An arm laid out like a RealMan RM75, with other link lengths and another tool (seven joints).
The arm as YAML. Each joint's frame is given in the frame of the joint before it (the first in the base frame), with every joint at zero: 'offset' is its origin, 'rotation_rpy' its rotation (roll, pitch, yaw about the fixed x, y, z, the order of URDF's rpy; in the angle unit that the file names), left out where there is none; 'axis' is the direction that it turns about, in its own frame. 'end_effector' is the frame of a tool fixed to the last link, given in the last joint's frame.
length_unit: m
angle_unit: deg
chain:
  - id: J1
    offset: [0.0, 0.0, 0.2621]
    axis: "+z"
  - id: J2
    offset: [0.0, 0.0, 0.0]
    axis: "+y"
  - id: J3
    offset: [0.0, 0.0, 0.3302]
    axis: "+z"
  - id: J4
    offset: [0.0, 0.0, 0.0]
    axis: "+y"
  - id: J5
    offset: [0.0, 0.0, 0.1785]
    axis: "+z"
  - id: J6
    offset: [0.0, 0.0, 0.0]
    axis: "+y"
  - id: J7
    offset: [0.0, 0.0, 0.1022]
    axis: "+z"
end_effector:
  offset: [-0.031, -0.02, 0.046]
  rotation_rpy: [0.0, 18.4, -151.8]
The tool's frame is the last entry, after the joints.
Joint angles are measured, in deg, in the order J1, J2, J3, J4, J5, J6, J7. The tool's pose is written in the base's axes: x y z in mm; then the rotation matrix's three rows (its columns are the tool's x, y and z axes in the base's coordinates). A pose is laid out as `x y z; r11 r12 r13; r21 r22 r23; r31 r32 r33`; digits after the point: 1 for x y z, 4 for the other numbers.
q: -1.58 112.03 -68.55 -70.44 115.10 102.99 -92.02
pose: 265.6 209.1 108.3; -0.1472 0.5371 -0.8306; 0.4335 0.7898 0.4339; 0.8891 -0.2962 -0.3491
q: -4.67 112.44 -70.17 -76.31 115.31 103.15 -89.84
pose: 255.2 191.6 106.5; -0.1723 0.5222 -0.8352; 0.4469 0.7971 0.4061; 0.8778 -0.3033 -0.3707
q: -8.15 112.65 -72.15 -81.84 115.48 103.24 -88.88
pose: 245.6 171.6 104.1; -0.2033 0.5061 -0.8382; 0.4522 0.8078 0.3780; 0.8684 -0.3022 -0.3931
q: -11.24 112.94 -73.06 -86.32 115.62 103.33 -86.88
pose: 238.8 155.4 103.6; -0.2126 0.5094 -0.8339; 0.4648 0.8034 0.3722; 0.8595 -0.3085 -0.4075
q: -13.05 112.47 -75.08 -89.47 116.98 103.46 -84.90
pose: 230.5 143.8 103.7; -0.2131 0.4944 -0.8427; 0.4917 0.7996 0.3448; 0.8443 -0.3408 -0.4135
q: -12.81 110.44 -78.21 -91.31 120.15 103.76 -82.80
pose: 221.1 138.5 108.6; -0.2166 0.4495 -0.8666; 0.5338 0.7978 0.2803; 0.8174 -0.4019 -0.4127
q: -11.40 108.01 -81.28 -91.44 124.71 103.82 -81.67
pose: 213.8 138.7 117.5; -0.2053 0.3925 -0.8965; 0.5679 0.7938 0.2175; 0.7971 -0.4645 -0.3859
